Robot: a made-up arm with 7 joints.
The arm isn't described. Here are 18 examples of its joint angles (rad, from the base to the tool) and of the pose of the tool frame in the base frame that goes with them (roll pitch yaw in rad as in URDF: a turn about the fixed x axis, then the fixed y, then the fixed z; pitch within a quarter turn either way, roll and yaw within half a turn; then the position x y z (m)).
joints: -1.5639 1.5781 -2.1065 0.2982 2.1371 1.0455 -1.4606
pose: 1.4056 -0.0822 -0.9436 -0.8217 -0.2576 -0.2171
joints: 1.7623 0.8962 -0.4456 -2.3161 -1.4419 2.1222 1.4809
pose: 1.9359 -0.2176 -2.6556 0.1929 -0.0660 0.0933
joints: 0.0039 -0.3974 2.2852 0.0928 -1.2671 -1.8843 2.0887
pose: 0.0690 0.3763 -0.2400 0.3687 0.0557 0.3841
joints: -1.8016 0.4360 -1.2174 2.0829 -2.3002 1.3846 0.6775
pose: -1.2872 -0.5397 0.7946 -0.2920 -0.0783 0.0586
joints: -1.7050 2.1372 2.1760 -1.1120 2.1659 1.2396 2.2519
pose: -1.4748 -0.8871 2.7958 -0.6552 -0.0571 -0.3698
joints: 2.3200 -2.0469 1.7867 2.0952 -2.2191 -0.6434 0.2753
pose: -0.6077 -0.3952 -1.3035 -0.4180 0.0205 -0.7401
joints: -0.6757 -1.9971 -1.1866 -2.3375 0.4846 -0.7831 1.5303
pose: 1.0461 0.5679 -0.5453 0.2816 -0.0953 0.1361
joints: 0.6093 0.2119 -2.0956 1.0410 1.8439 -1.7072 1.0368
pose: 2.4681 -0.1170 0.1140 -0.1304 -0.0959 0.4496
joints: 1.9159 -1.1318 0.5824 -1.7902 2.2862 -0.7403 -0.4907
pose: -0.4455 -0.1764 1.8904 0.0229 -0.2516 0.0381
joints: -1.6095 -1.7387 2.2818 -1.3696 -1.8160 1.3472 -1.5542
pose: 2.6719 -0.3832 -1.2751 0.2072 0.0625 -0.9693
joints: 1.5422 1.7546 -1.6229 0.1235 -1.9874 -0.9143 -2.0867
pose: -0.6574 0.6955 1.4319 0.2320 0.3768 0.3748
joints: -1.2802 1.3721 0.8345 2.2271 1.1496 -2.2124 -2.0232
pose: 0.1254 -0.7631 -2.7228 0.0190 0.9019 0.4230
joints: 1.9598 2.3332 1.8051 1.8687 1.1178 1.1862 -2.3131
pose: 0.4428 -0.7278 -1.9937 0.3058 0.0659 0.0935
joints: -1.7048 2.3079 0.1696 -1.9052 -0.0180 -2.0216 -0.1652
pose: -2.1413 -0.1916 1.7210 -0.2520 0.1090 -0.1251
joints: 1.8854 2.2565 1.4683 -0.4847 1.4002 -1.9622 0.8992
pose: 0.2078 -0.0691 1.6174 0.0245 -0.4060 -0.3843
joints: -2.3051 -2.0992 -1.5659 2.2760 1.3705 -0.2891 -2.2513
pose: 0.8263 0.2276 -2.6947 0.0984 0.6963 0.0590
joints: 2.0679 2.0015 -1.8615 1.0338 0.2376 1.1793 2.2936
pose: -0.2370 0.9977 1.5346 0.0355 -0.0009 -0.1436
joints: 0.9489 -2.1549 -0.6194 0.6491 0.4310 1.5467 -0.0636
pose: 2.4463 -0.1687 -2.2944 -0.1368 -0.3312 -0.5363
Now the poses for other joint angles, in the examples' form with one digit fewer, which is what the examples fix.
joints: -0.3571 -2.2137 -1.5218 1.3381 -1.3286 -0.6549 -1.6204
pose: 2.466 -0.569 2.701 -0.075 -0.189 -0.969
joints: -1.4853 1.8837 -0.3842 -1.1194 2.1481 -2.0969 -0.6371
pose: 2.061 -1.236 -1.800 -0.214 -0.236 -0.468
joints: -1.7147 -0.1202 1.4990 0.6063 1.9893 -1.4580 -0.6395
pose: -1.721 -0.221 -0.986 0.168 0.498 0.516
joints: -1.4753 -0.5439 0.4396 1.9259 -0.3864 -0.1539 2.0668
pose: 0.759 0.667 -2.693 0.152 0.156 0.538
